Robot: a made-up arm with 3 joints. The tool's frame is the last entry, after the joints. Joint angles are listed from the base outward. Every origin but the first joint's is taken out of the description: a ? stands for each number. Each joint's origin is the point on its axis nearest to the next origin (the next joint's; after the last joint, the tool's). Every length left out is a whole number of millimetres.
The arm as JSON. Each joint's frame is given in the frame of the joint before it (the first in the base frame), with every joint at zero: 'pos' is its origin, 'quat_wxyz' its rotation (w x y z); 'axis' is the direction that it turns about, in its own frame. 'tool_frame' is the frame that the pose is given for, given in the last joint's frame.
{
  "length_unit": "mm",
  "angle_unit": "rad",
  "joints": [
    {
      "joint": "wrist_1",
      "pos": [
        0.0,
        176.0,
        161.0
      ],
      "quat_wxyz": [
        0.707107,
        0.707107,
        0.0,
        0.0
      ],
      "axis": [
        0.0,
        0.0,
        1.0
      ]
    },
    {
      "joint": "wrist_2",
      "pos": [
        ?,
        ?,
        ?
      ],
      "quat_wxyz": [
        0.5,
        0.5,
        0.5,
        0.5
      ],
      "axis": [
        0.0,
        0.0,
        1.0
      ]
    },
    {
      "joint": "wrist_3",
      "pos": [
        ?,
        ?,
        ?
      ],
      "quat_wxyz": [
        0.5,
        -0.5,
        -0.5,
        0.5
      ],
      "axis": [
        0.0,
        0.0,
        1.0
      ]
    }
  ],
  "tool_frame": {
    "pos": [
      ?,
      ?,
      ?
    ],
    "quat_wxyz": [
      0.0,
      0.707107,
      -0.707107,
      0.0
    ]
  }
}
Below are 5 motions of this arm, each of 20 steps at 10 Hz.
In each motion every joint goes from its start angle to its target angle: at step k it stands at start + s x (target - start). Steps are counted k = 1, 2, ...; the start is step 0. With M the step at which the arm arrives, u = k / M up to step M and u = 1 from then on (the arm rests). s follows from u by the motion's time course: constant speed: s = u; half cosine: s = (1 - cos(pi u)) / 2; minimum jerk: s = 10 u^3 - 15 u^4 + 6 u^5.
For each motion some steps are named. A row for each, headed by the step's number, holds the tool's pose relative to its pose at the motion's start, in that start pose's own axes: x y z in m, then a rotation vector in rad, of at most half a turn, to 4 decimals.
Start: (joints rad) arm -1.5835 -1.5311 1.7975
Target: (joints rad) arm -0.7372 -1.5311 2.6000
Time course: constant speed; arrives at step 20
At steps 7, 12, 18, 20:
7: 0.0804 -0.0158 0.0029 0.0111 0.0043 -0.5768
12: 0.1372 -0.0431 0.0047 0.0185 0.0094 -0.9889
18: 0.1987 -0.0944 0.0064 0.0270 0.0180 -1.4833
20: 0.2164 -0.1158 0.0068 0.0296 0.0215 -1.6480

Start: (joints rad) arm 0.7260 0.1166 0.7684
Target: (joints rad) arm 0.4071 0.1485 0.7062
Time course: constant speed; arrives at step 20
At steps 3, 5, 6, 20:
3: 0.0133 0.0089 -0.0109 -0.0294 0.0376 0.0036
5: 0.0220 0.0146 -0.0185 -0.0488 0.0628 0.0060
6: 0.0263 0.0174 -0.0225 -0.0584 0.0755 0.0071
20: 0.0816 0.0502 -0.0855 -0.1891 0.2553 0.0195

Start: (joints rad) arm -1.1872 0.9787 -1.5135
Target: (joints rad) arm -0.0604 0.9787 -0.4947
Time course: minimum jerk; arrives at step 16
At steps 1, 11, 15, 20:
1: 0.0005 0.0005 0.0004 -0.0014 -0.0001 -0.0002
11: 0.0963 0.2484 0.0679 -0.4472 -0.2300 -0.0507
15: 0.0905 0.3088 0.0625 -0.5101 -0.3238 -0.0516
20: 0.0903 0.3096 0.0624 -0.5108 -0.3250 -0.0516

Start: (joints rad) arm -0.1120 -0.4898 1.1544
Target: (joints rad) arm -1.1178 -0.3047 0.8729
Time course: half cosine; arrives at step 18
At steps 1, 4, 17, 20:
1: 0.0006 0.0024 -0.0016 -0.0056 0.0040 0.0057
4: 0.0082 0.0360 -0.0263 -0.0857 0.0634 0.0871
17: -0.0230 0.2086 -0.3141 -0.7023 0.6369 0.6456
20: -0.0239 0.2090 -0.3170 -0.7075 0.6426 0.6496

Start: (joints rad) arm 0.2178 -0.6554 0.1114
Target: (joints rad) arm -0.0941 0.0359 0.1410
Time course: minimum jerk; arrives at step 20
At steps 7, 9, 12, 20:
7: 0.0283 -0.0286 -0.0276 0.1544 0.0799 0.0329
9: 0.0486 -0.0470 -0.0528 0.2660 0.1430 0.0507
12: 0.0786 -0.0714 -0.1014 0.4427 0.2517 0.0677
20: 0.1062 -0.0908 -0.1682 0.6419 0.3868 0.0688

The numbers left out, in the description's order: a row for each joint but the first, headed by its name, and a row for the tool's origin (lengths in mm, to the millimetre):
wrist_2: 254.0 83.0 0.0
wrist_3: 264.0 65.0 0.0
tool: 9.0 43.0 0.0

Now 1 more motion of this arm.
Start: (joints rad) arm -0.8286 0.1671 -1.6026
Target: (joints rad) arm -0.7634 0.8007 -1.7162
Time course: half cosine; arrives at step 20
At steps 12, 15, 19, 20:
12: -0.0943 0.0106 -0.0544 -0.0685 -0.4110 0.0890
15: -0.1168 0.0120 -0.0781 -0.0943 -0.5351 0.1184
19: -0.1305 0.0124 -0.0964 -0.1137 -0.6224 0.1396
20: -0.1311 0.0124 -0.0973 -0.1146 -0.6262 0.1406

